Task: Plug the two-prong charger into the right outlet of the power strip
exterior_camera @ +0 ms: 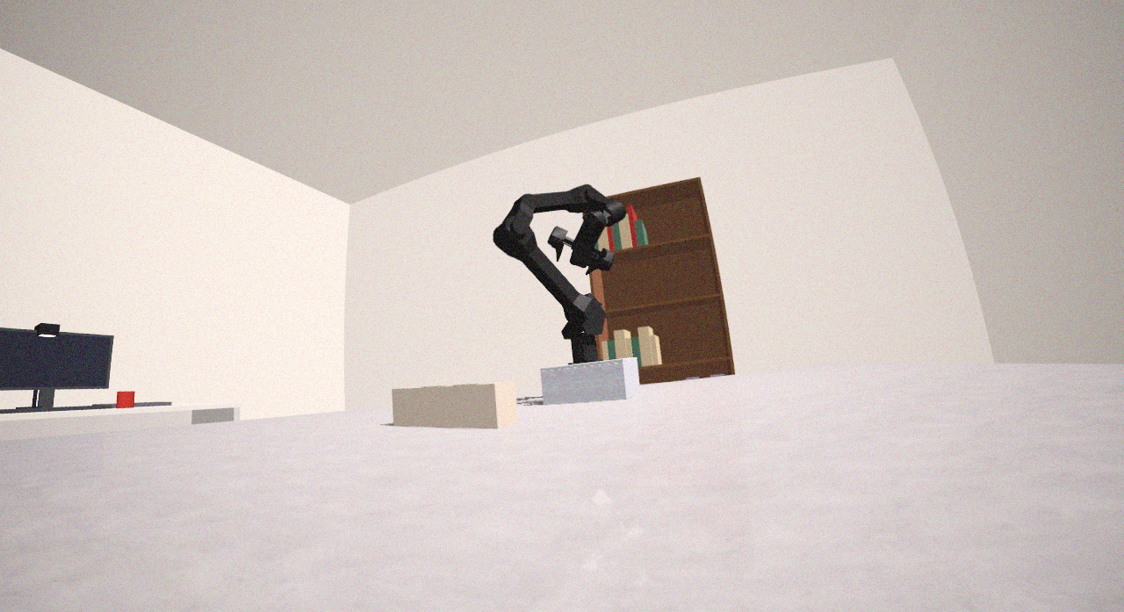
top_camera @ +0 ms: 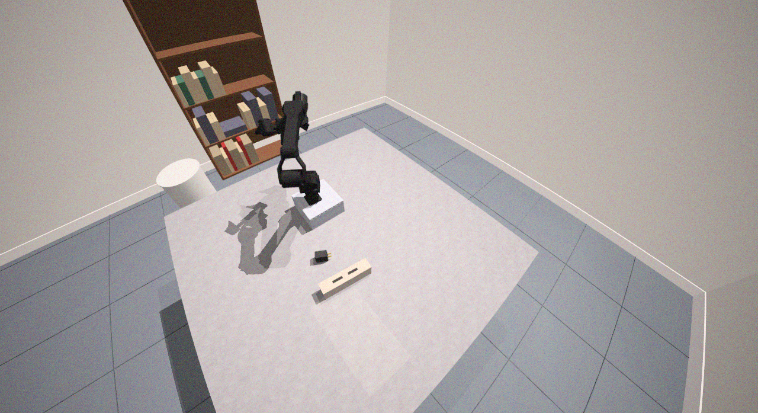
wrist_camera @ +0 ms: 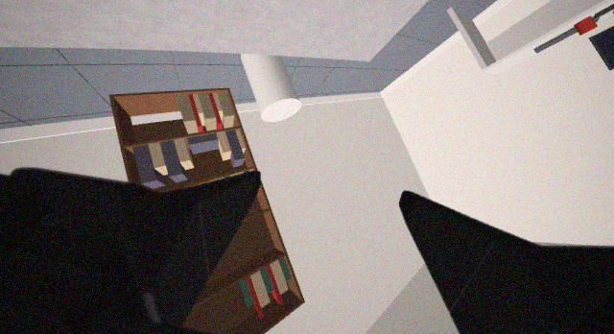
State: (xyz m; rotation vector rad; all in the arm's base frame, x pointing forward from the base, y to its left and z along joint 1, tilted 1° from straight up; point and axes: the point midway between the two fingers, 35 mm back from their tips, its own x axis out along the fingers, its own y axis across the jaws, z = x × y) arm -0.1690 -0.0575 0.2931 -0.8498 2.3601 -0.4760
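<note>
Now: the two-prong charger 44 cm ahead of my gripper tip and 34 cm below it.
</note>
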